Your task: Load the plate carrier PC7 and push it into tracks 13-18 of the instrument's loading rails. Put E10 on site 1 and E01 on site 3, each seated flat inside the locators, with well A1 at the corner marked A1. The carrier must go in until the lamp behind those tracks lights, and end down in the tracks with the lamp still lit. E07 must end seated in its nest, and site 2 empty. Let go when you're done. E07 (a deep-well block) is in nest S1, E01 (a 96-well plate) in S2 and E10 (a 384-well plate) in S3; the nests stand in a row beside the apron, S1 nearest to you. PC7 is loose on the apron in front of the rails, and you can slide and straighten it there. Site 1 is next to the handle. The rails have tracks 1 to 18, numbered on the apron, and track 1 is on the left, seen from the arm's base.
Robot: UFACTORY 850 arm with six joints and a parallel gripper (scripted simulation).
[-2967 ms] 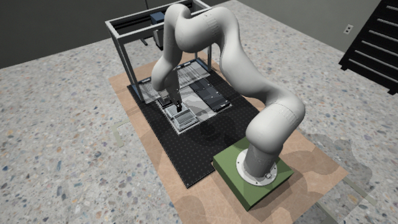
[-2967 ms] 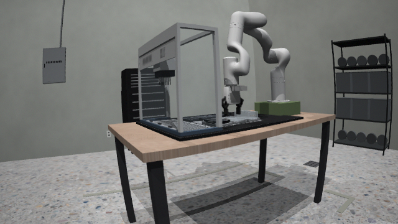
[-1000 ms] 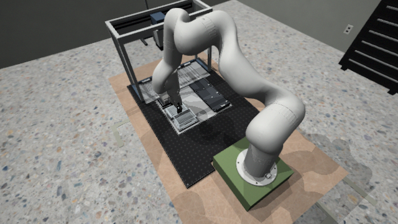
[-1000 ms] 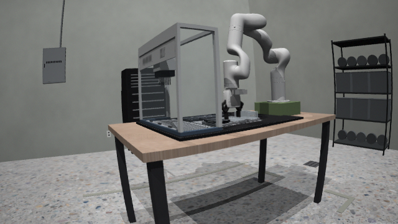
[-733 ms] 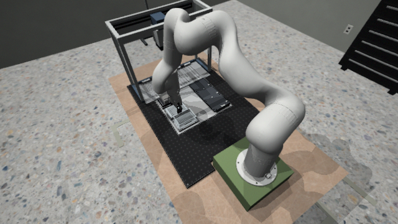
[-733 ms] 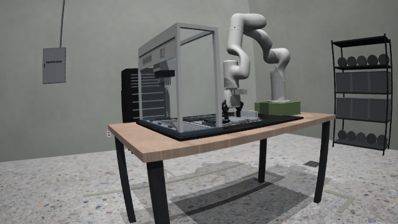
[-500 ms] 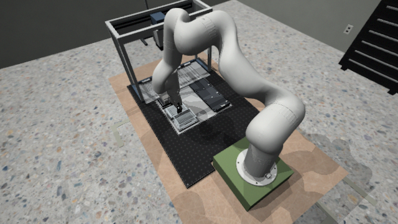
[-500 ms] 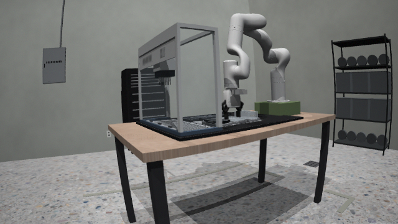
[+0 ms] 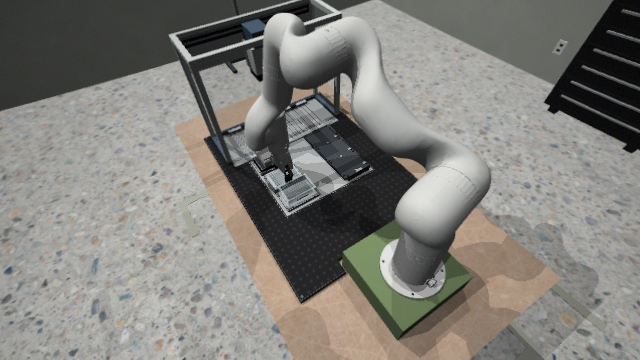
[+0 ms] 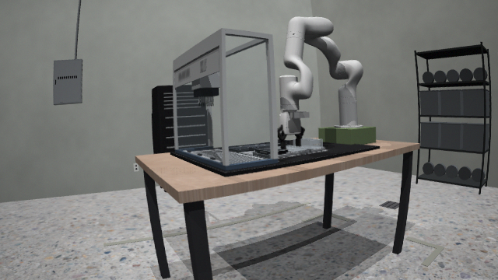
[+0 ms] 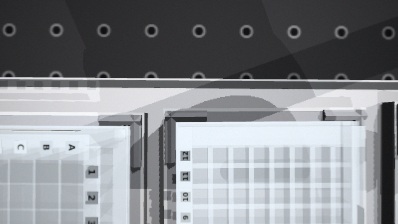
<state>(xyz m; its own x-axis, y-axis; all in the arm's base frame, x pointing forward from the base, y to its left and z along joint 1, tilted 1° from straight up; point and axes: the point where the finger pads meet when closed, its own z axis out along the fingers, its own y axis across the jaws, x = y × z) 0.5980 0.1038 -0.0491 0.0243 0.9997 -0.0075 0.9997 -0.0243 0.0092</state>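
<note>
The nest S2 lies 20 mm below my hand. The rest, counted from my hand: deep-well block E07: 110 mm behind; 96-well plate E01: 10 mm below; dark 384-well plate E10: 110 mm ahead, 10 mm below.
</note>
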